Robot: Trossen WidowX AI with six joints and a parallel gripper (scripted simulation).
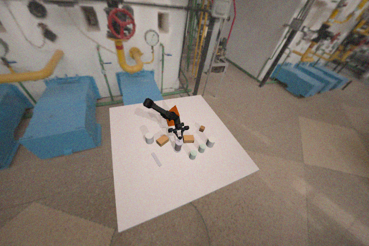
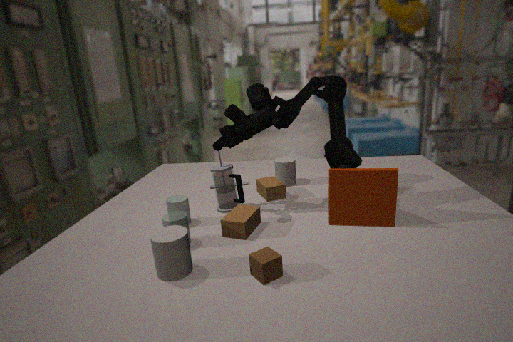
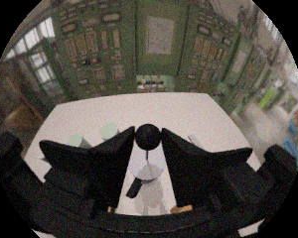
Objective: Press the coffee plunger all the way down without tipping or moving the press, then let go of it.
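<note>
Now: gripper tip 11 cm above the coffee press, 3 cm past it and 1 cm to the right of it.
</note>
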